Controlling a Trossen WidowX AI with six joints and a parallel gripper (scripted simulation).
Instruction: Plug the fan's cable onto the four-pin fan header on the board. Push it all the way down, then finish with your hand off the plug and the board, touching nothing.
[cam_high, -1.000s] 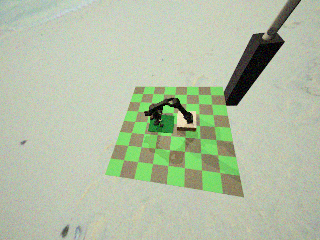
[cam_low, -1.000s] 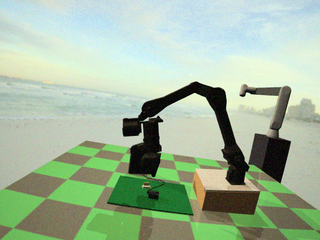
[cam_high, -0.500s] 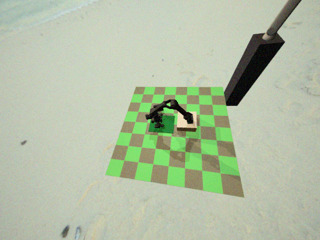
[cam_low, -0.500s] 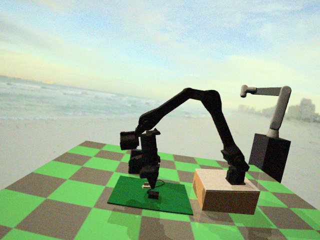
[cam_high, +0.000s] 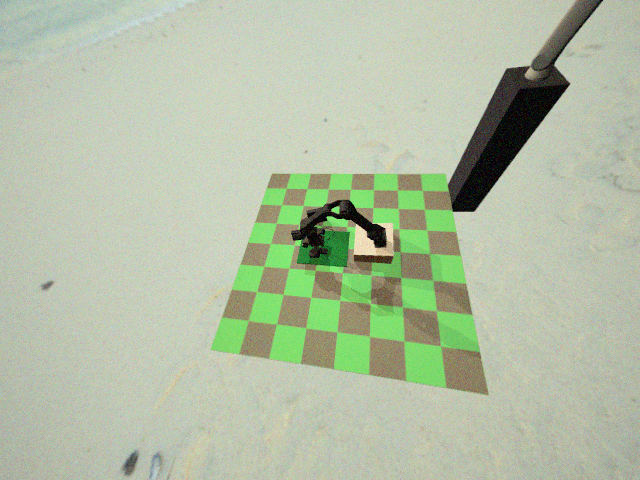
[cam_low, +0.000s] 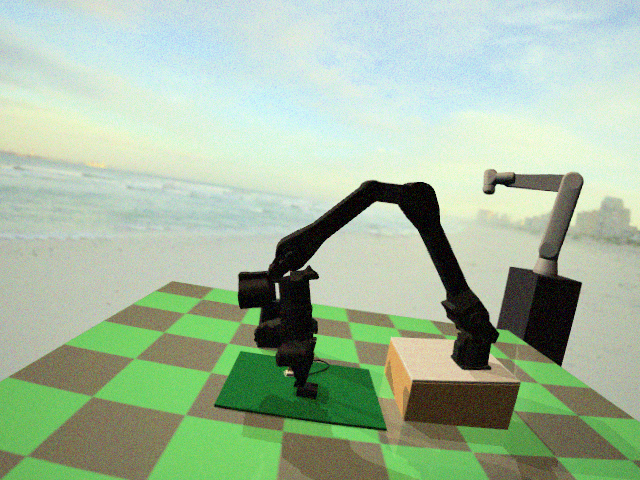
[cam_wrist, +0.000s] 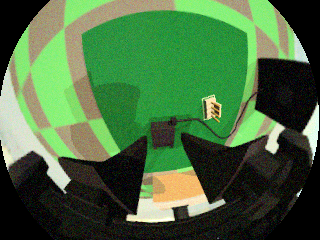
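The dark fan plug lies 1 cm behind my gripper tip and 2 cm below it. The rest, counted from my gripper tip: black fan (5 cm ahead, 22 cm to the right, 3 cm above); then dark green board (1 cm behind, 3 cm to the right, 4 cm below); then four-pin fan header (2 cm ahead, 8 cm to the right, 3 cm below).
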